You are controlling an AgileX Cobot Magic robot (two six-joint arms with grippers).
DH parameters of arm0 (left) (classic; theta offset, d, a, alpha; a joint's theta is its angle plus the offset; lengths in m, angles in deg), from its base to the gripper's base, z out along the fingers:
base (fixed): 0 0 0 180
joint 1: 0 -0.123 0 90
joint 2: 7.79 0 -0.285 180
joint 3: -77.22 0 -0.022 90
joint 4: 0 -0.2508 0 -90
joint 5: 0 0 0.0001 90
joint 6: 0 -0.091 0 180
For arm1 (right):
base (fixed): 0 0 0 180
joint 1: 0 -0.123 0 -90
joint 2: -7.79 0 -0.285 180
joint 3: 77.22 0 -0.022 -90
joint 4: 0 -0.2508 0 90
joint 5: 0 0 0.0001 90
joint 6: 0 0.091 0 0
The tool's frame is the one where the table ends.
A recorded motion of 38 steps. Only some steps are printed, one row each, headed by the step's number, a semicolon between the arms.
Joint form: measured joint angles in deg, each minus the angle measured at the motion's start. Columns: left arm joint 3, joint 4, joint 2, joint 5, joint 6, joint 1; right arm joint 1, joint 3, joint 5, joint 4, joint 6, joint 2.
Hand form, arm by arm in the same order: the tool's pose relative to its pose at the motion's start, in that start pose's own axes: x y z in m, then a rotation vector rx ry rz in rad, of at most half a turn. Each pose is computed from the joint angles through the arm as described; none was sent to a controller.
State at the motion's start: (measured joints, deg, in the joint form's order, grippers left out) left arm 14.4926 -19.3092 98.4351 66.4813 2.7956 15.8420; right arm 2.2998 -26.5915 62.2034 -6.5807 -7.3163 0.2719
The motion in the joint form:
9: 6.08 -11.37 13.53 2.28 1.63 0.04; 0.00 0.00 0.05 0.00 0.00 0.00
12: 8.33 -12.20 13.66 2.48 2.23 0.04; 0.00 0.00 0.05 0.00 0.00 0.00
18: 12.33 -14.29 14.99 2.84 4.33 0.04; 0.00 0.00 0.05 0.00 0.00 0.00
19: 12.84 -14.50 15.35 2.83 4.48 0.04; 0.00 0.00 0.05 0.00 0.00 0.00
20: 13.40 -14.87 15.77 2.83 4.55 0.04; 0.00 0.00 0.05 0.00 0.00 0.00
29: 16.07 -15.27 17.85 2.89 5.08 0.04; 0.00 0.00 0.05 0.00 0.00 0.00
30: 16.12 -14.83 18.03 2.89 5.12 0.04; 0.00 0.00 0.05 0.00 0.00 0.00
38: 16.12 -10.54 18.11 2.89 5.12 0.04; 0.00 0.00 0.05 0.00 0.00 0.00
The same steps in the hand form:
9: 0.0343 -0.0093 0.0330 0.1995 0.0911 -0.0036; 0.0001 0.0000 0.0000 -0.0001 0.0009 0.0000
12: 0.0279 -0.0071 0.0418 0.2094 0.0554 0.0051; 0.0001 0.0000 0.0000 -0.0001 0.0009 0.0000
18: 0.0213 -0.0043 0.0574 0.2392 0.0130 -0.0005; 0.0001 0.0000 0.0000 -0.0001 0.0009 0.0000
19: 0.0214 -0.0040 0.0595 0.2424 0.0114 -0.0006; 0.0001 0.0000 0.0000 -0.0001 0.0009 0.0000
20: 0.0218 -0.0037 0.0618 0.2481 0.0099 0.0015; 0.0001 0.0000 0.0000 -0.0001 0.0009 0.0000
29: 0.0235 -0.0008 0.0732 0.2538 0.0012 -0.0010; 0.0001 0.0000 0.0000 -0.0001 0.0009 0.0000
30: 0.0242 -0.0001 0.0737 0.2469 0.0027 -0.0054; 0.0001 0.0000 0.0000 -0.0001 0.0009 0.0000
38: 0.0238 0.0060 0.0751 0.1775 -0.0022 -0.0333; 0.0001 0.0000 0.0000 -0.0001 0.0009 0.0000

